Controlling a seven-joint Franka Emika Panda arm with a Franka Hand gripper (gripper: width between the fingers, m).
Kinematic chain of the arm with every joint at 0, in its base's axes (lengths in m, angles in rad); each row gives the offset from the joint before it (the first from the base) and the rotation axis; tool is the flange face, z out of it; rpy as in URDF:
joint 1: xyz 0 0 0.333 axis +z
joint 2: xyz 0 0 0 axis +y
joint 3: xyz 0 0 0.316 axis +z
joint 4: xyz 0.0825 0 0 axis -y
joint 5: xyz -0.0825 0 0.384 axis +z
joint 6: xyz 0 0 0 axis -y
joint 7: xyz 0.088 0 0 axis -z
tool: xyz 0 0 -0.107 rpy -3.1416 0 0
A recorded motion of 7 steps. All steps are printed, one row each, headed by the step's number.
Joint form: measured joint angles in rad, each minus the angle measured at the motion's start. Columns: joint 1, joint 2, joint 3, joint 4, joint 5, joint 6, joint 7.
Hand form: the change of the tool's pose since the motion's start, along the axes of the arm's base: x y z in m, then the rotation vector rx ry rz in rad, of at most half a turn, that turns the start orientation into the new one. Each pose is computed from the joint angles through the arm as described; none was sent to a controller.
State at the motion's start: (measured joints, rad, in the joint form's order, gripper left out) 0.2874 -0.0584 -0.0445 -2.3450 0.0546 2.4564 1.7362
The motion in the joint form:
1: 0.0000 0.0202 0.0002 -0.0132 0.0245 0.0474 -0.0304
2: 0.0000 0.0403 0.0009 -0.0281 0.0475 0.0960 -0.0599
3: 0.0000 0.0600 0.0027 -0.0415 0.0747 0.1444 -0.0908
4: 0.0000 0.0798 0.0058 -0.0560 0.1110 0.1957 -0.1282
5: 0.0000 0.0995 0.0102 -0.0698 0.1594 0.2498 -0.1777
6: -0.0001 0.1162 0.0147 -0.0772 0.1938 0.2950 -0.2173
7: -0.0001 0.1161 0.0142 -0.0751 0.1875 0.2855 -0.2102
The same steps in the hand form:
1: 0.0012 -0.0001 -0.0113 0.0132 -0.0124 0.0113
2: 0.0017 -0.0005 -0.0230 0.0235 -0.0252 0.0218
3: 0.0020 -0.0007 -0.0338 0.0351 -0.0398 0.0303
4: 0.0017 -0.0011 -0.0447 0.0490 -0.0561 0.0379
5: 0.0015 -0.0017 -0.0549 0.0653 -0.0765 0.0467
6: 0.0021 -0.0020 -0.0617 0.0735 -0.0985 0.0562
7: 0.0021 -0.0017 -0.0618 0.0715 -0.0911 0.0551

